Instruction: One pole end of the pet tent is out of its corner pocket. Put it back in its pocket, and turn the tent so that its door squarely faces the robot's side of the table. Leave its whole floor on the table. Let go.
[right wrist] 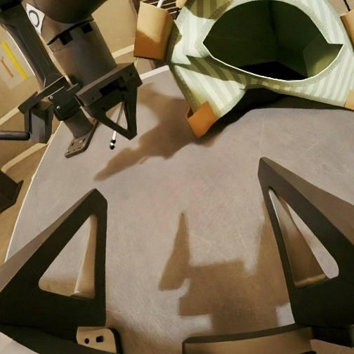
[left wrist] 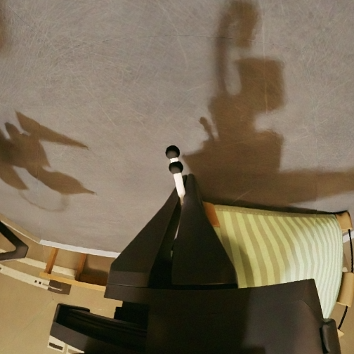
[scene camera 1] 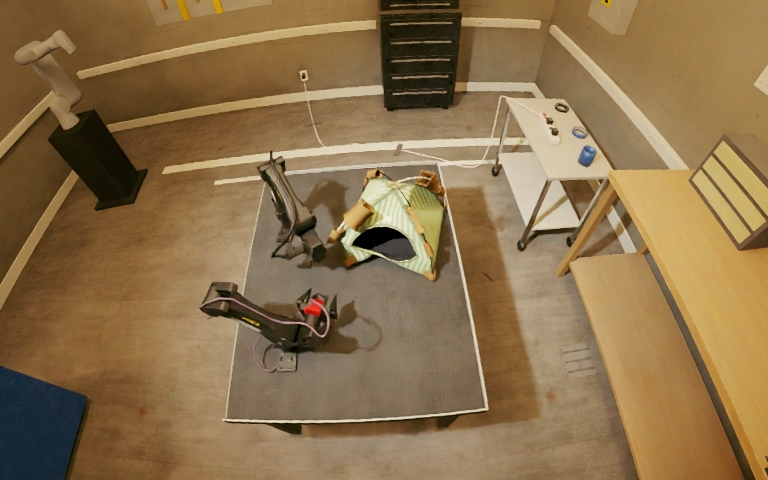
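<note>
The green striped tent (scene camera 1: 431, 217) (left wrist: 280, 240) (right wrist: 192, 82) stands on the grey table at the upper right in the scene view. Its dark door opening (scene camera 1: 385, 242) (right wrist: 260, 40) faces the lower edge of that view, not squarely the arms' side at the left. My left gripper (left wrist: 189, 179) (right wrist: 132, 136) is shut on the white pole end (left wrist: 178, 185) (right wrist: 113, 136), whose black-balled tip sticks out past the fingers, above the table. The tan corner pocket (scene camera 1: 349, 260) (left wrist: 211, 215) (right wrist: 201, 120) lies apart from the pole tip. My right gripper (scene camera 1: 321, 295) (right wrist: 173, 181) is open and empty, away from the tent.
The grey table (scene camera 1: 396, 362) has a white edge; the tent stands near its upper right corner. A white cart (scene camera 1: 523, 127) and a wooden bench (scene camera 1: 628, 316) stand at the right, off the table. A black drawer cabinet (scene camera 1: 420, 67) stands behind.
</note>
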